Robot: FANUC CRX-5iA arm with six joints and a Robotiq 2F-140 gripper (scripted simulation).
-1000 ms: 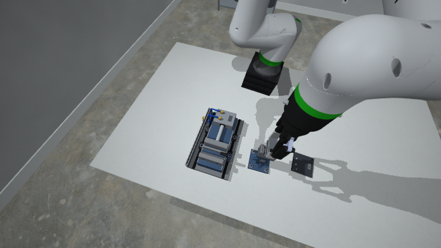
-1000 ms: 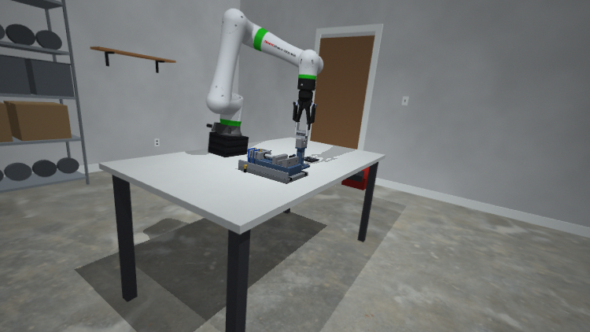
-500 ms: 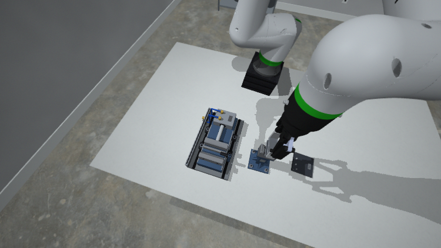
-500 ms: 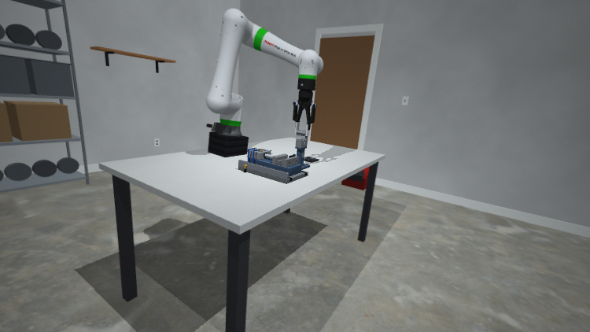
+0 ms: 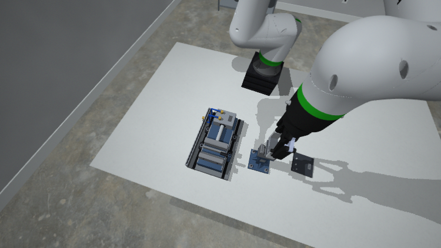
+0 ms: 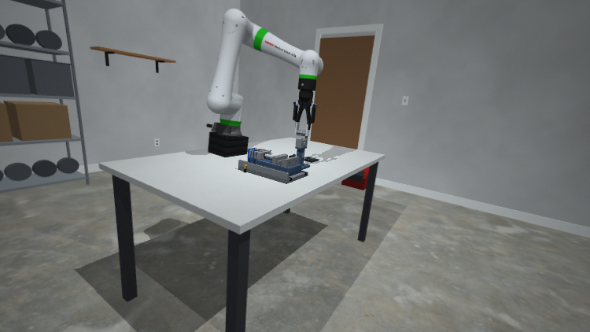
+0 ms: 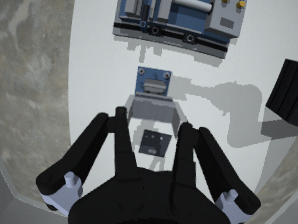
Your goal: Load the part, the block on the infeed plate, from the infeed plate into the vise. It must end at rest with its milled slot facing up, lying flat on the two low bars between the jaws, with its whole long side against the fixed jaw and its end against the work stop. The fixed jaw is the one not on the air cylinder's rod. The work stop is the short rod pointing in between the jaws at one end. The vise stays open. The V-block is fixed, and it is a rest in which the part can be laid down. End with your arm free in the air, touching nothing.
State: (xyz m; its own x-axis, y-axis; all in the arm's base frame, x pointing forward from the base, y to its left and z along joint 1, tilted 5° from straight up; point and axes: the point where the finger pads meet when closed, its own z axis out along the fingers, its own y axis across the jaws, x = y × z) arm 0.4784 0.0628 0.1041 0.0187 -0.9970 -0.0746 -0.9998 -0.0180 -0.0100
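The part lies 3 cm below my hand and 1 cm to the right of it. From my hand the other things lie so: air cylinder rod (20 cm to the right, 13 cm below, 5 cm behind); vise (20 cm to the right, 17 cm below, 3 cm behind); air cylinder (20 cm to the right, 13 cm below, 12 cm behind).
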